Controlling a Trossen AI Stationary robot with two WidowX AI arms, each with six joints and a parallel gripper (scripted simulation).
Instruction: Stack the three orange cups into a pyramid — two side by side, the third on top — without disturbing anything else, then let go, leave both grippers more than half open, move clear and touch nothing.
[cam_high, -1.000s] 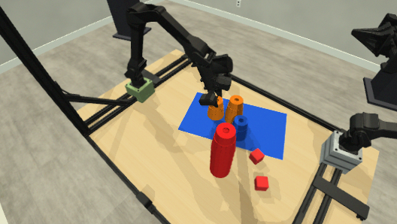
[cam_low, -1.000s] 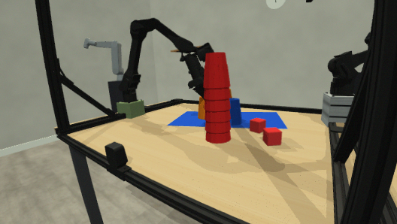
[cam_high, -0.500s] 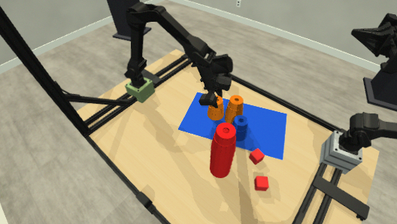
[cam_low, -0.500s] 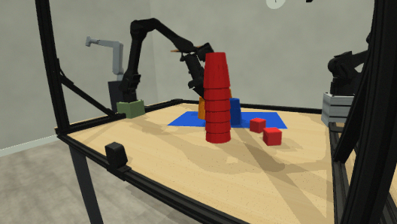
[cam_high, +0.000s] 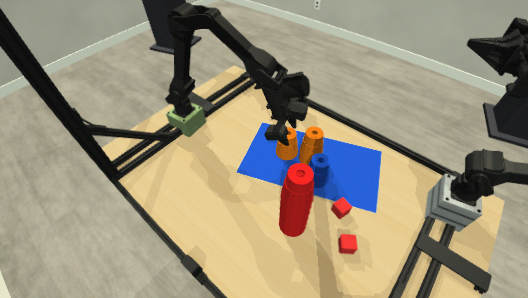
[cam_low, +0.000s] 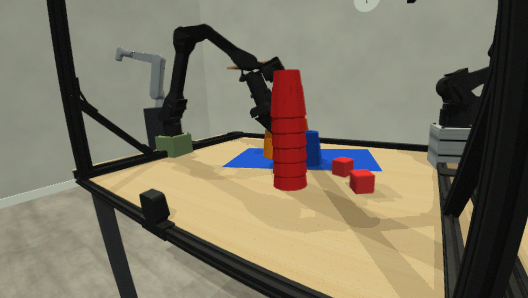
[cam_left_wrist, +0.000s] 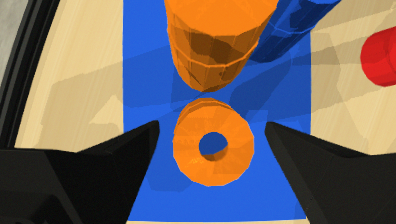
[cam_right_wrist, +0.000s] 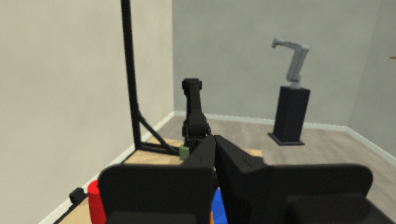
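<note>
Now: the blue cup 4 cm behind my right hand, 24 cm to the left of it and 43 cm below it.
</note>
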